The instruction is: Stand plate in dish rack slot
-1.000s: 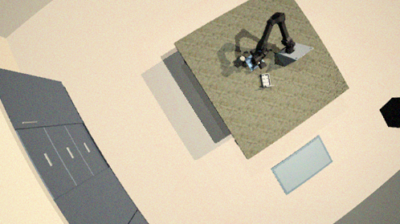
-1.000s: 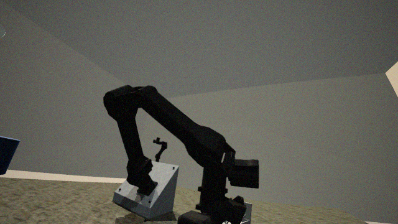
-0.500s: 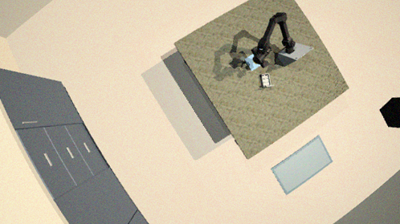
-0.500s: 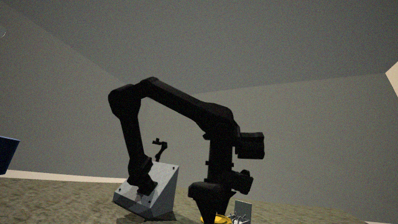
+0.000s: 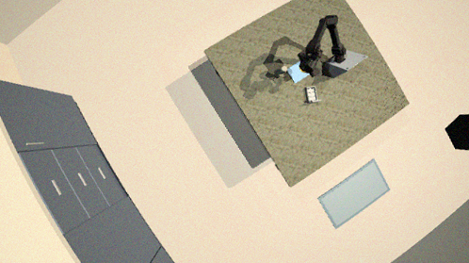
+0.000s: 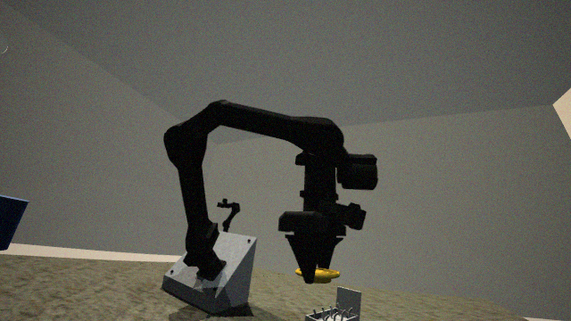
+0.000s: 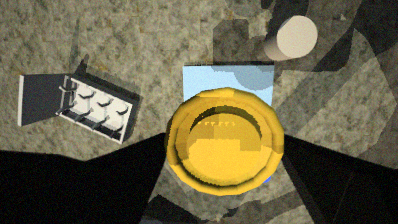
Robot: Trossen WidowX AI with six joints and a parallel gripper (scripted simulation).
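The dish rack is 20 cm to the left of my gripper tip and 12 cm below it. Also, from my gripper tip: blue mat (2 cm behind, 1 cm to the right, 14 cm below); then pale object (8 cm ahead, 9 cm to the right, 12 cm below); then yellow plate (1 cm above).
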